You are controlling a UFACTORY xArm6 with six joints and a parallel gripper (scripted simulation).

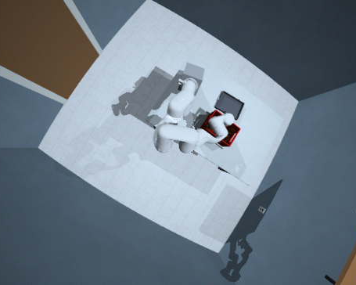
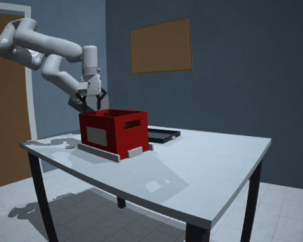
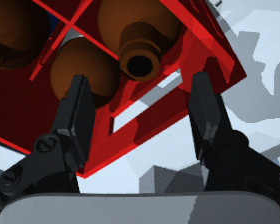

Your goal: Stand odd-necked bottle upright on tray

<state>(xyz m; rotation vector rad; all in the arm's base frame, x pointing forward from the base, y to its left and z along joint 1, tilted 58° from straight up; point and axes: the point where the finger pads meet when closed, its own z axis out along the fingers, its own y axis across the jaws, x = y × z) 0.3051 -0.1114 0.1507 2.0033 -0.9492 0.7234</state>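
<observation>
The glass bottle lies 12 cm below my hand, 8 cm to the left of it and 2 cm ahead of it. Round my hand: red crate: 12 cm below, 10 cm ahead, 3 cm to the left; then dark tray: 31 cm to the left, 19 cm below, 14 cm ahead.
</observation>
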